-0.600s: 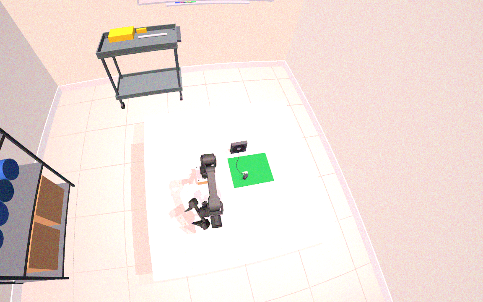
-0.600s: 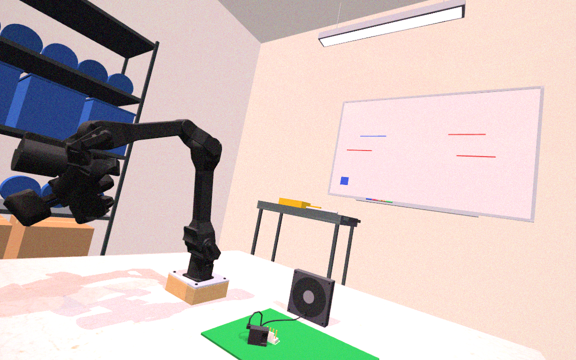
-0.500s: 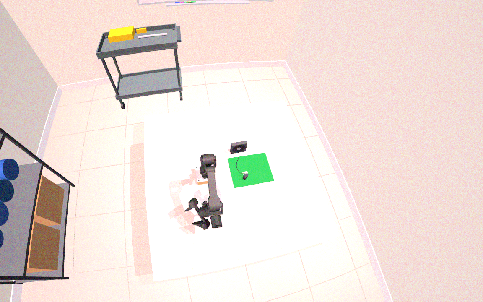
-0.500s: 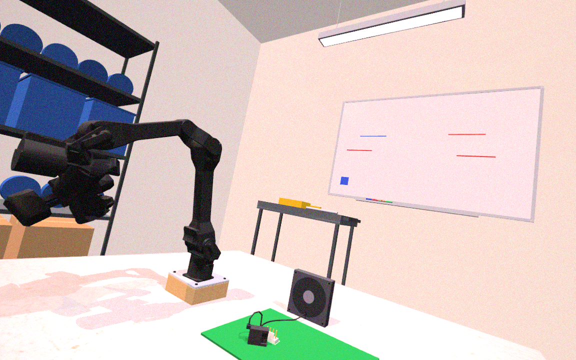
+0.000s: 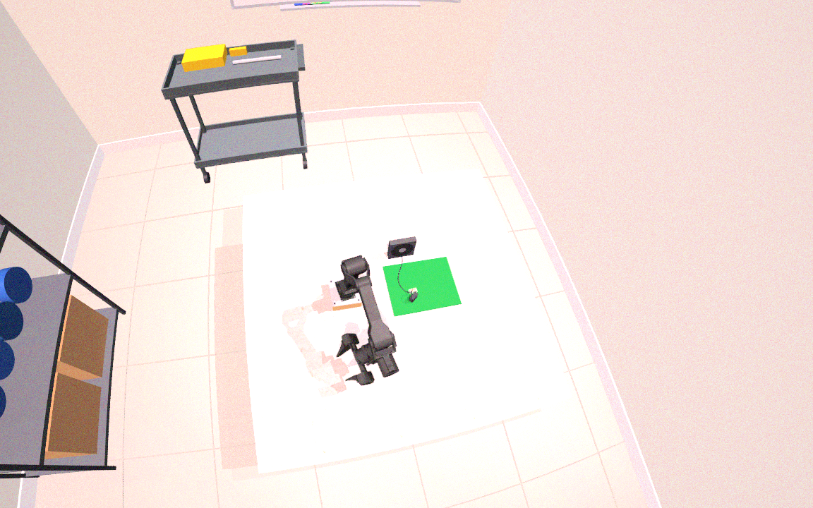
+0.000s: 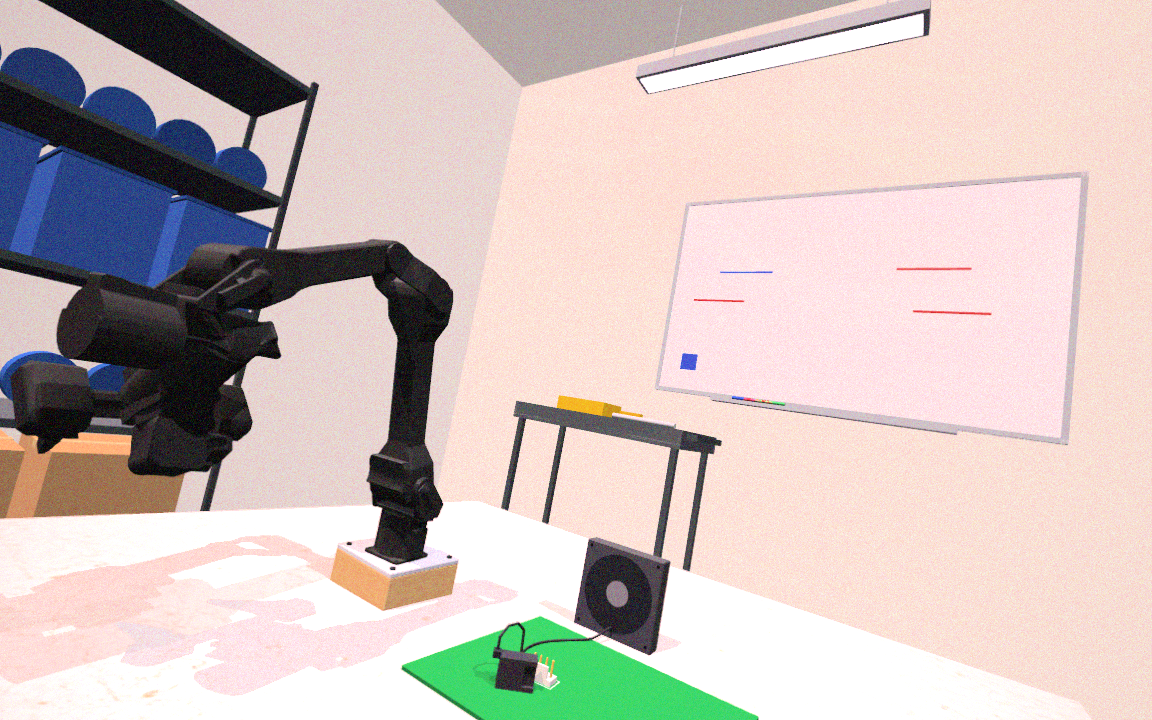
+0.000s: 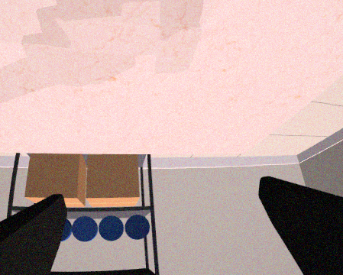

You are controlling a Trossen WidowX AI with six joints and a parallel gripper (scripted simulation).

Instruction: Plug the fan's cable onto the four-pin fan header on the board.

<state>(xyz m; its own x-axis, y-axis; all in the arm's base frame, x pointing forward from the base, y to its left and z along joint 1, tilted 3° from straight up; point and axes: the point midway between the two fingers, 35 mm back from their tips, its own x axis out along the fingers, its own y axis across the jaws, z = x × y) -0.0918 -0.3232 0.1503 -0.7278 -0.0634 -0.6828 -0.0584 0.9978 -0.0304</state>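
Right now my gripper tip is 39 cm short of the dark plug, 24 cm to the right of it and 15 cm above it. The rest, counted from my gripper tip: fan: 41 cm ahead, 46 cm to the left, 11 cm below; green board: 45 cm ahead, 29 cm to the left, 18 cm below.
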